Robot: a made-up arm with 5 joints. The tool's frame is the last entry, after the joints. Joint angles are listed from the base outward. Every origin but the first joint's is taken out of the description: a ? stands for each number. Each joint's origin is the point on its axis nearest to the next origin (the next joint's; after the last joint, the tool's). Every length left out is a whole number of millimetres.
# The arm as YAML. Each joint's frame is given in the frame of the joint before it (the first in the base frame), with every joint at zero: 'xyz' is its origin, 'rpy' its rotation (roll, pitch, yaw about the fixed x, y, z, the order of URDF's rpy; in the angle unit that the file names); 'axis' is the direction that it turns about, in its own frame. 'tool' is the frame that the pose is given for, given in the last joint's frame.
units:
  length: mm
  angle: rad
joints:
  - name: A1
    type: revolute
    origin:
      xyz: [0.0, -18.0, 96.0]
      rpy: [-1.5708, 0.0, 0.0]
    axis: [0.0, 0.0, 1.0]
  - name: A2
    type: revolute
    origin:
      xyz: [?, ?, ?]
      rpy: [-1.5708, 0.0, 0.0]
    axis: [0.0, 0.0, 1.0]
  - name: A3
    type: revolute
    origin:
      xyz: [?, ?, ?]
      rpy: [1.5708, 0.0, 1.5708]
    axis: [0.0, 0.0, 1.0]
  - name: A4
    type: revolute
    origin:
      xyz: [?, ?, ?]
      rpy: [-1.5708, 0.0, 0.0]
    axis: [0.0, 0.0, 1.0]
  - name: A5
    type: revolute
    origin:
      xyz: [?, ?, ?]
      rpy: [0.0, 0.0, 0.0]
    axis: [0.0, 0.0, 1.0]
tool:
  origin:
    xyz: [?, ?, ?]
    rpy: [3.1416, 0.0, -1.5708]
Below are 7 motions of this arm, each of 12 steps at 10 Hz.
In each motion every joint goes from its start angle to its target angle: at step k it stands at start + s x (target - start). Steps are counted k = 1, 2, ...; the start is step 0. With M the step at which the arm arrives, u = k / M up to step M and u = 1 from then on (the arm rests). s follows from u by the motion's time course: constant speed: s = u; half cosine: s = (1 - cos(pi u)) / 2; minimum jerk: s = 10 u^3 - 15 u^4 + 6 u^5.
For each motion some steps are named. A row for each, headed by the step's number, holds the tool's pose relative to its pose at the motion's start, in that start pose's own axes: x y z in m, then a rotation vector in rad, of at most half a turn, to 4 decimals.
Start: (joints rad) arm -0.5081 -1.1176 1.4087 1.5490 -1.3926
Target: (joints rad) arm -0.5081 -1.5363 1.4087 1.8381 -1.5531
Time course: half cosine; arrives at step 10
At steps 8, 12:
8: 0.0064 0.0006 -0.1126 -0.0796 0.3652 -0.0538
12: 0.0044 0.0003 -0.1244 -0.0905 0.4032 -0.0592

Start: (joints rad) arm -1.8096 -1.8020 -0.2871 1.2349 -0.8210
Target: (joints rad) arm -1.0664 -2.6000 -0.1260 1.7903 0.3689
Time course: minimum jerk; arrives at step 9
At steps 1, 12:
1: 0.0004 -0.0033 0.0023 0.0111 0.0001 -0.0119
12: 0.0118 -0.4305 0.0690 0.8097 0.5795 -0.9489

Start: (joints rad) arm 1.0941 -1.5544 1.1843 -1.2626 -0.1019
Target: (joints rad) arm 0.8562 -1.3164 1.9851 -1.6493 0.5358
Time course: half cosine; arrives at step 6
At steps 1, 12:
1: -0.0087 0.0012 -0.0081 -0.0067 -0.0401 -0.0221
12: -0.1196 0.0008 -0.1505 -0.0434 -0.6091 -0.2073

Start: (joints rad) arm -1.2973 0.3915 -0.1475 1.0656 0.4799
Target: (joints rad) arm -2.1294 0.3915 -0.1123 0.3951 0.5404
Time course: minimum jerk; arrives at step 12
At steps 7, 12:
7: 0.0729 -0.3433 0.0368 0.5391 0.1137 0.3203
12: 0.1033 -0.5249 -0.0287 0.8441 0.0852 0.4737

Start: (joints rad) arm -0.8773 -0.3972 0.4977 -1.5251 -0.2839
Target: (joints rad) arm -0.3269 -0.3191 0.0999 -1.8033 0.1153
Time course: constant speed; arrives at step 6
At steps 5, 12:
5: -0.1155 -0.1895 0.0326 0.4088 0.0883 -0.2995
12: -0.1439 -0.2282 0.0269 0.4990 0.1099 -0.3429

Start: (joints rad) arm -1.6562 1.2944 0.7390 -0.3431 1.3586
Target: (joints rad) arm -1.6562 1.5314 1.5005 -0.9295 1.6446
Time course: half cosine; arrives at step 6
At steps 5, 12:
5: 0.0986 -0.1569 0.0333 0.6078 0.4150 0.1639
12: 0.1047 -0.1685 0.0301 0.6584 0.4357 0.1788

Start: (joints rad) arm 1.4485 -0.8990 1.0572 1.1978 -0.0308
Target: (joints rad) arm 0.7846 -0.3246 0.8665 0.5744 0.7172
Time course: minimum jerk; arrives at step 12
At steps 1, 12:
1: -0.0013 -0.0007 0.0000 0.0019 -0.0047 -0.0002
12: -0.2495 -0.2293 -0.0986 0.5394 -0.7932 0.0217

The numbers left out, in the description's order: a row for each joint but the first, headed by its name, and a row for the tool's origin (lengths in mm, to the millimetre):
A2: -118.0 -402.0 0.0
A3: 238.0 -95.0 0.0
A4: 72.0 -163.0 0.0
A5: -87.0 -19.0 0.0
tool: -60.0 41.0 0.0

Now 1 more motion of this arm.
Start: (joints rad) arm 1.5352 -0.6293 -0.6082 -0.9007 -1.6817
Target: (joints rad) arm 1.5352 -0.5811 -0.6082 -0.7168 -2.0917
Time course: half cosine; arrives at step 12
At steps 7, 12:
7: -0.0180 -0.0137 -0.0036 0.0081 -0.0153 0.1174
12: -0.0289 -0.0217 -0.0060 0.0119 -0.0249 0.1865

